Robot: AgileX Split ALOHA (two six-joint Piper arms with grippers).
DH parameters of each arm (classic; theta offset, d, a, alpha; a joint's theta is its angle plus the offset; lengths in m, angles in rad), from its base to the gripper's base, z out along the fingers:
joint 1: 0 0.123 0 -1.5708
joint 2: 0.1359 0 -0.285 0
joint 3: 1.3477 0 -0.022 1.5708
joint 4: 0 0.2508 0 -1.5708
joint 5: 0 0 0.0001 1.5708
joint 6: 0 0.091 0 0
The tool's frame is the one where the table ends.
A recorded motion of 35 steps. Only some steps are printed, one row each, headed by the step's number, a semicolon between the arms.
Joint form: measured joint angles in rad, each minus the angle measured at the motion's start. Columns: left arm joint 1, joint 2, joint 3, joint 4, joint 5, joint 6; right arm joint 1, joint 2, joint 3, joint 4, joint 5, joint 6.
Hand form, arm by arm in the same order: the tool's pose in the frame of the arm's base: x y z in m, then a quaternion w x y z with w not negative. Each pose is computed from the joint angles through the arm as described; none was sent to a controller.
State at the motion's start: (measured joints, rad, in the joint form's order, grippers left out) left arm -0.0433 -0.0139 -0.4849 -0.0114 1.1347 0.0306; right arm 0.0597 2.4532 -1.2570 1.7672 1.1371 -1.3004
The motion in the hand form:
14: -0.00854 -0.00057 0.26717 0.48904 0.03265 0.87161 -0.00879; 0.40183 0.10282 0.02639 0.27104 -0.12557 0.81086 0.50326
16: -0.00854 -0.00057 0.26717 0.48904 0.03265 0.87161 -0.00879; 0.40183 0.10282 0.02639 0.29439 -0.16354 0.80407 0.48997
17: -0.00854 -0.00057 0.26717 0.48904 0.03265 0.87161 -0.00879; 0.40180 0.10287 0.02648 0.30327 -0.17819 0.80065 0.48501
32: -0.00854 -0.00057 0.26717 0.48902 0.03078 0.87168 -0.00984; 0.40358 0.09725 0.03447 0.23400 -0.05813 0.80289 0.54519
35: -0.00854 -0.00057 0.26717 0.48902 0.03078 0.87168 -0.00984; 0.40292 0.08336 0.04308 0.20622 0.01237 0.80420 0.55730
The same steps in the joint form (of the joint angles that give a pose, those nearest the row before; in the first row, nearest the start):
14: 0.0000 0.0000 0.0000 0.0000 0.0000 0.0000; 0.0000 0.0000 0.0000 0.0009 -0.0590 -0.4336
16: 0.0000 0.0000 0.0000 0.0000 0.0000 0.0000; 0.0000 0.0000 0.0000 0.0009 -0.0590 -0.5276
17: 0.0000 0.0000 0.0000 0.0000 0.0000 0.0000; 0.0000 0.0000 0.0000 0.0009 -0.0579 -0.5639
32: 0.0000 0.0000 0.0000 0.0000 0.0000 -0.0043; -0.0196 -0.0077 -0.0045 -0.0023 -0.0024 -0.2601
35: 0.0000 0.0000 0.0000 0.0000 0.0000 -0.0043; -0.0537 -0.0401 0.0229 -0.0011 -0.0024 -0.1168

